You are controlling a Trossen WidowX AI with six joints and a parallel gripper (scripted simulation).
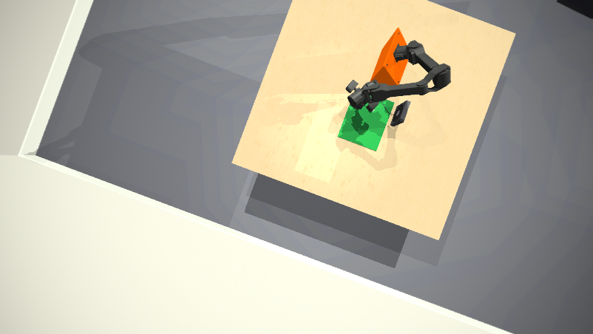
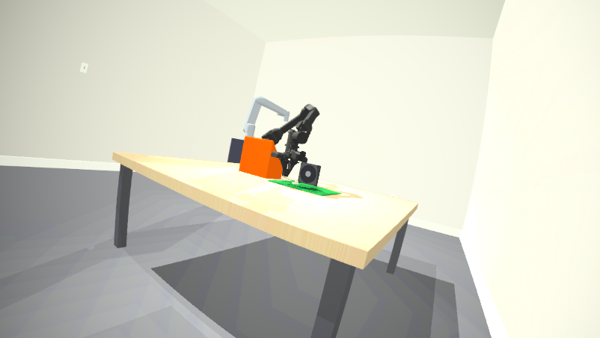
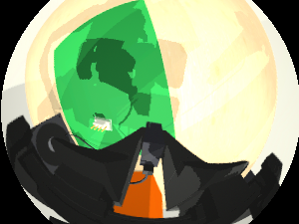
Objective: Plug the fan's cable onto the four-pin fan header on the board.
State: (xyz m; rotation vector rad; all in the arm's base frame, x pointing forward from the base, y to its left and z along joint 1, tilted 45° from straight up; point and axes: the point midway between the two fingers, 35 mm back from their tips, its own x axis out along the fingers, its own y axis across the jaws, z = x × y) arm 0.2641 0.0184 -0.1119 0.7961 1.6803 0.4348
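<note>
Now: the green board 6 cm ahead of my gripper tip, 10 cm to the left of it and 6 cm below it. Also, from my gripper tip: dark fan cable plug (1 cm behind, 1 cm above); then dark square fan (3 cm behind, 24 cm to the left, 1 cm above).
</note>
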